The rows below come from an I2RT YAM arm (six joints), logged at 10 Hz.
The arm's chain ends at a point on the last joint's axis. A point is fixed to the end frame.
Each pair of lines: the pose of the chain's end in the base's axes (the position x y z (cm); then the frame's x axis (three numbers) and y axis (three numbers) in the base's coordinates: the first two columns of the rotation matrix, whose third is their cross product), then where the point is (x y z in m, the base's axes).
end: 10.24 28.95 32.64 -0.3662 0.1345 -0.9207 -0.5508 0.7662 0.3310
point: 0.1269 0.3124 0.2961
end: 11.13 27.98 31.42 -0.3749 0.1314 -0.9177 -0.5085 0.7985 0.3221
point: 0.1363 0.3008 0.2830
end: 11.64 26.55 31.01 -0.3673 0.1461 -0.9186 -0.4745 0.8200 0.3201
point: 0.1424 0.2854 0.2789
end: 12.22 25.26 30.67 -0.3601 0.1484 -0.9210 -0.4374 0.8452 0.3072
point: 0.1490 0.2708 0.2753
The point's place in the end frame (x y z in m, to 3 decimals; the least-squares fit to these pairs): 0.022 -0.006 0.039
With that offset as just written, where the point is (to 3 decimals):
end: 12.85 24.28 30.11 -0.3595 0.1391 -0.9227 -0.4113 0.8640 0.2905
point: 0.156 0.260 0.269
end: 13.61 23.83 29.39 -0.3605 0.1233 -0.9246 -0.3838 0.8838 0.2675
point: 0.164 0.253 0.261
